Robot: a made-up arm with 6 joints.
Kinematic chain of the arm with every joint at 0, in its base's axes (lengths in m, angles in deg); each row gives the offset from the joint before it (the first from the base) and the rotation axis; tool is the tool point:
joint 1: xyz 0 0 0.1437 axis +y
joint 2: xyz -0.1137 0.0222 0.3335 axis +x
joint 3: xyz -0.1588 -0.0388 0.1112 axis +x
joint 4: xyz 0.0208 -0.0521 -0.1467 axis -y
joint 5: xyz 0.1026 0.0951 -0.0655 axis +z
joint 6: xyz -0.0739 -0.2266 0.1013 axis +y
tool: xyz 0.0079 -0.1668 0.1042
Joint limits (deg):
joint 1: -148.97..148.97
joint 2: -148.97..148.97
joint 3: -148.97..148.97
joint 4: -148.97..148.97
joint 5: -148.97..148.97
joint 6: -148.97..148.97
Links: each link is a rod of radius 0.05 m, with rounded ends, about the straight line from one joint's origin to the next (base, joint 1, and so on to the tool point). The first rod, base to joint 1, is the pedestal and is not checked.
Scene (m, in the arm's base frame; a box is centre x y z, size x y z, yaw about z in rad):
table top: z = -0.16
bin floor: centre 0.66 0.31 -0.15 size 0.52 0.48 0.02 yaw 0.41
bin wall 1: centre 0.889 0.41 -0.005 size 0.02 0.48 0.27 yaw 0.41
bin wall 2: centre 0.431 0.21 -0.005 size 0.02 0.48 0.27 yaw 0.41
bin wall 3: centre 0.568 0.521 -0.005 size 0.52 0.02 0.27 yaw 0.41
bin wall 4: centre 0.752 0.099 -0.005 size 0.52 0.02 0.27 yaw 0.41
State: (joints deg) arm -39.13 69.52 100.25 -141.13 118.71 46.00
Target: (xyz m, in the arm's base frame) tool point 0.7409 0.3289 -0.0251
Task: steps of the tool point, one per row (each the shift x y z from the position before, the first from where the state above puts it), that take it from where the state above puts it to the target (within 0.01 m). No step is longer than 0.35 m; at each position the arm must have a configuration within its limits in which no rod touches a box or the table.
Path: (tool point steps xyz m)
1: 0.1291 0.0679 0.2849
2: 0.2165 0.0724 0.2270
3: 0.2787 0.0745 0.1427
4: 0.3072 0.0736 0.0424
5: 0.2992 0.0701 -0.0605
6: 0.2568 0.0637 -0.1523
7: 0.1869 0.0548 -0.2219
8: 0.0999 0.0438 -0.2615
9: 0.0085 0.0309 -0.2683
10: -0.0755 0.0169 -0.2439

